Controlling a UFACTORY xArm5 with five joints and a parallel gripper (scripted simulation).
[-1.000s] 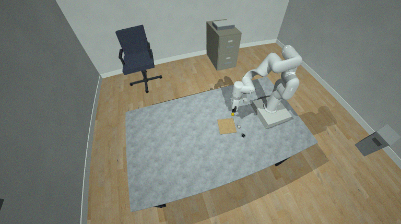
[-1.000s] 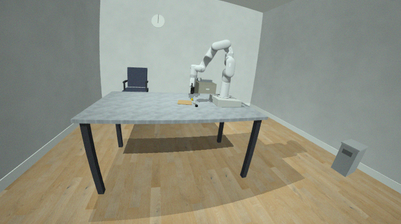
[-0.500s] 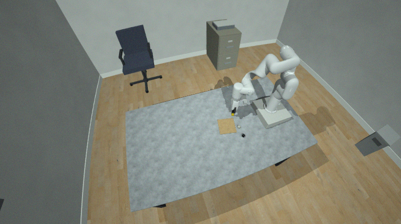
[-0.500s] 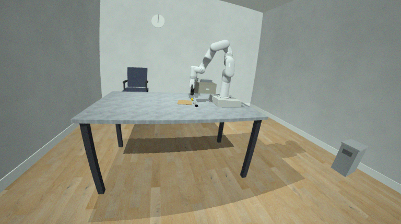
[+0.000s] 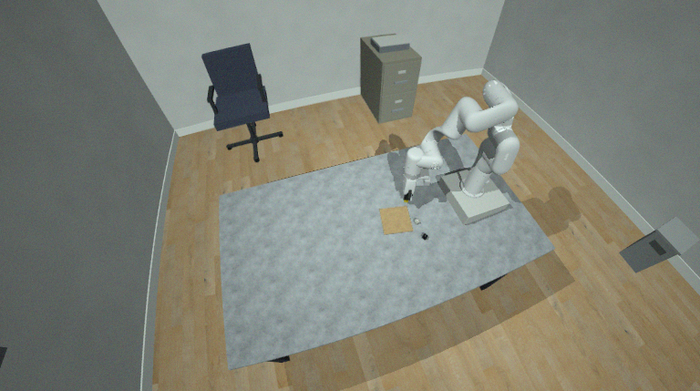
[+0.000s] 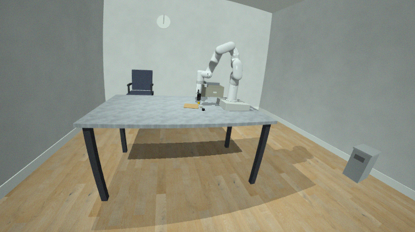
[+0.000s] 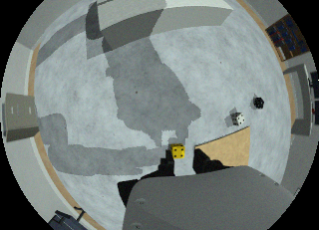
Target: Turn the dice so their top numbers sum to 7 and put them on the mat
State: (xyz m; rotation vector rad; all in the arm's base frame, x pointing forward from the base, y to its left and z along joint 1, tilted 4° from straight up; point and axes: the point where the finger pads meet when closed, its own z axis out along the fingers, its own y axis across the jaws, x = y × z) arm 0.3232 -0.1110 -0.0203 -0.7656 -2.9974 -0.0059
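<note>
My gripper is now 50 mm above the yellow die. Round my hand: white die 130 mm to the left, 50 mm below, 10 mm ahead; then black die 220 mm to the left, 50 mm below, 20 mm ahead; then tan mat 100 mm ahead, 80 mm to the left, 60 mm below.
</note>
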